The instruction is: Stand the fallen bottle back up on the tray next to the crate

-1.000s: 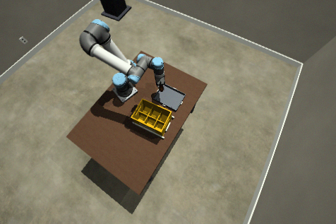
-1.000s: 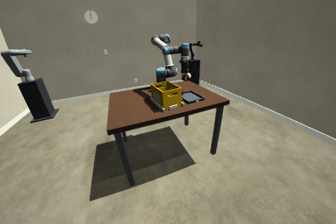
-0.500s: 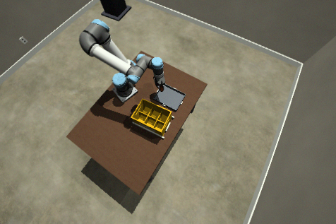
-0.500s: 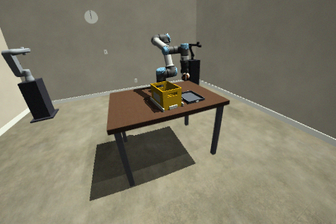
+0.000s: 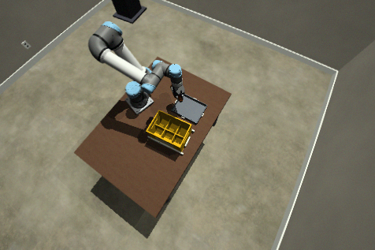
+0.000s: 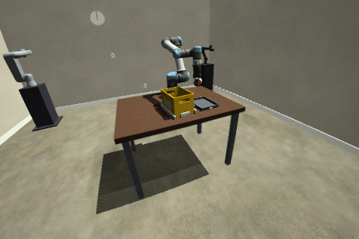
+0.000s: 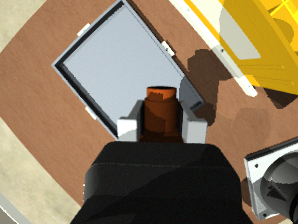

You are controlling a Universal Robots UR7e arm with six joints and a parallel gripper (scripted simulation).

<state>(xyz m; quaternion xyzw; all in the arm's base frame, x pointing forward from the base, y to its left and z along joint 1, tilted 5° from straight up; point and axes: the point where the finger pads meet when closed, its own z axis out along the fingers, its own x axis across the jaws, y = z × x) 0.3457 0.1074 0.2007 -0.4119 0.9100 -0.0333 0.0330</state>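
Now: hand 4 cm past the brown bottle, 3 cm to the right of it and 1 cm above it. Also, from my hand: yellow crate 23 cm to the right, 12 cm below, 3 cm ahead; then tray 19 cm below, 5 cm ahead, 4 cm to the left.
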